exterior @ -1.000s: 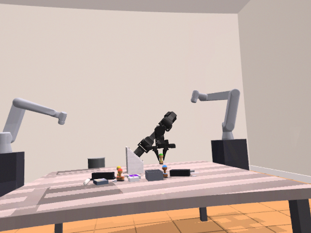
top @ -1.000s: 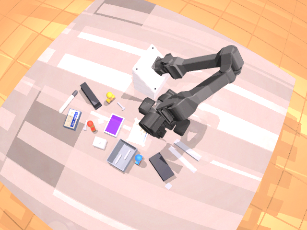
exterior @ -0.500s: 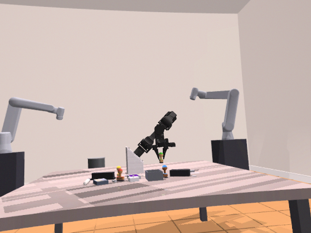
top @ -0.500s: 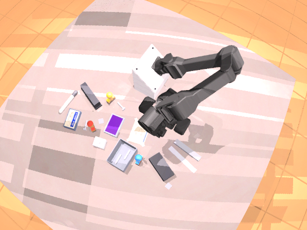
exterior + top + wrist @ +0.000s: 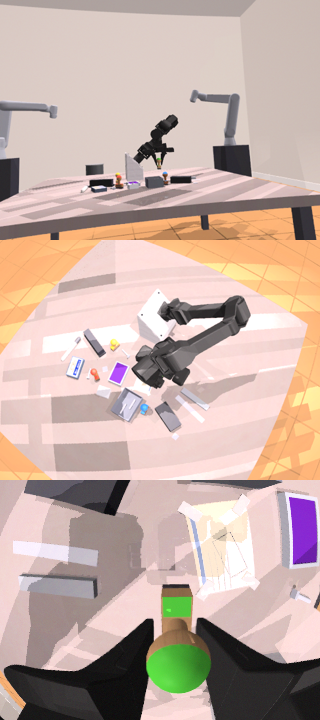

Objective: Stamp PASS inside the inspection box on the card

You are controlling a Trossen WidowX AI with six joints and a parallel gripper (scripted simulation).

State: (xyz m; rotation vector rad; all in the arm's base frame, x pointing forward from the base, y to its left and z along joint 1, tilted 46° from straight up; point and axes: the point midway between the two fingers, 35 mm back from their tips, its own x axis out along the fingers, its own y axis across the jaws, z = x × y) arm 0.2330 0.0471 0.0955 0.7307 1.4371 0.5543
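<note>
My gripper tip is now 17 cm to the left of the purple ink pad, 9 cm above it and 6 cm short of it. Also, from my gripper tip: green-knobbed stamp (right at my gripper tip); blue-knobbed stamp (14 cm ahead, 7 cm below, 1 cm to the right); taped card (10 cm below, 6 cm to the right, 3 cm ahead).
</note>
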